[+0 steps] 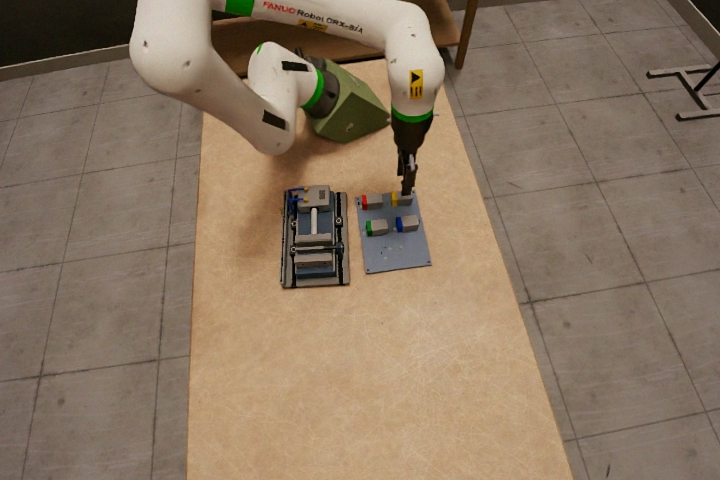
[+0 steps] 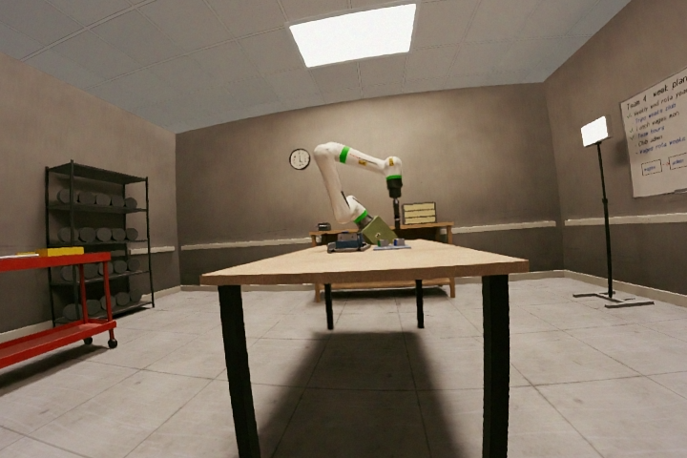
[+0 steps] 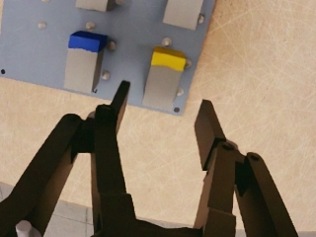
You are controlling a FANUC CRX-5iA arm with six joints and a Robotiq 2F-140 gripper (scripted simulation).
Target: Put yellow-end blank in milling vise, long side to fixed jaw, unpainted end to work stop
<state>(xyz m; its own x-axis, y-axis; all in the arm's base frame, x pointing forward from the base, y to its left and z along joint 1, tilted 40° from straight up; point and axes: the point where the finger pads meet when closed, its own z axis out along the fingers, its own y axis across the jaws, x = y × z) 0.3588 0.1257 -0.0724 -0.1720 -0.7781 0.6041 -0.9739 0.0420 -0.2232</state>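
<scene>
My gripper is now 9 cm short of the blue-ended blank, 2 cm to the left of it and 10 cm above it. Also, from my hand: green-ended blank: 7 cm ahead, 11 cm to the right, 10 cm below; blue-grey plate: 8 cm ahead, 6 cm to the right, 12 cm below; red-ended blank: 2 cm behind, 9 cm to the right, 10 cm below.
</scene>
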